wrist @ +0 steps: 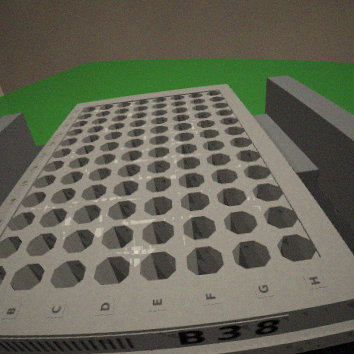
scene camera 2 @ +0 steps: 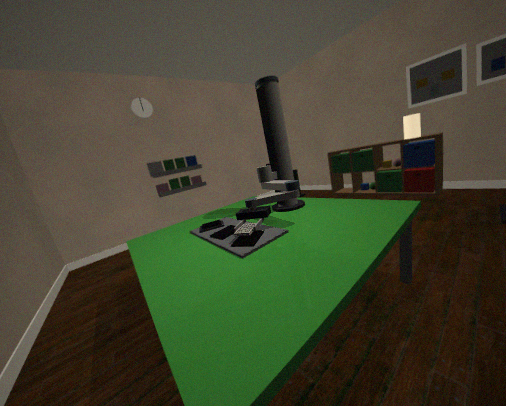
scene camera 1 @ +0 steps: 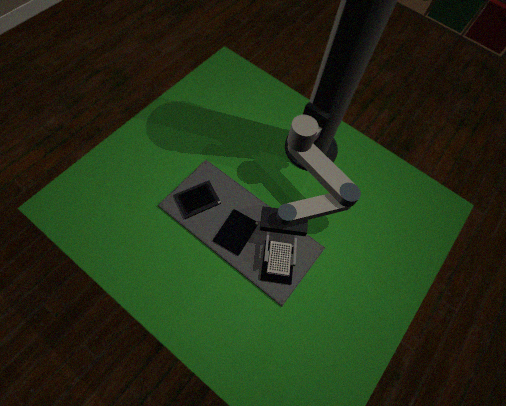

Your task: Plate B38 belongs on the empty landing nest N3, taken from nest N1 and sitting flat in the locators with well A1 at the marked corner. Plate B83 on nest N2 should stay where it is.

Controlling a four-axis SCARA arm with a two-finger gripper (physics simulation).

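Plate B38 [scene camera 1: 280, 260] [scene camera 2: 246, 229] [wrist: 159, 200], a light grey well plate, is level and raised above the black right-hand nest [scene camera 1: 276, 280] [scene camera 2: 248, 241]. My gripper [scene camera 1: 281, 254] [scene camera 2: 248, 226] [wrist: 145, 115] is shut on its long sides. In the wrist view, the near edge shows "B38" and the column of letters B to H; well A1 is out of view. The middle black nest [scene camera 1: 235, 232] [scene camera 2: 223, 232] looks flat. At the left stands a thicker dark rimmed item [scene camera 1: 197, 199] [scene camera 2: 212, 225], perhaps a nest with plate B83. Nest labels and the A1 corner marks cannot be read.
The nests stand in a row on a grey board [scene camera 1: 210, 174] [scene camera 2: 242, 254] on the green table [scene camera 1: 320, 320] [scene camera 2: 280, 280]. The arm's thick dark column [scene camera 1: 350, 55] [scene camera 2: 275, 130] rises behind the board. The dark gripper body [scene camera 1: 270, 222] [scene camera 2: 253, 214] hangs at the board's back edge.
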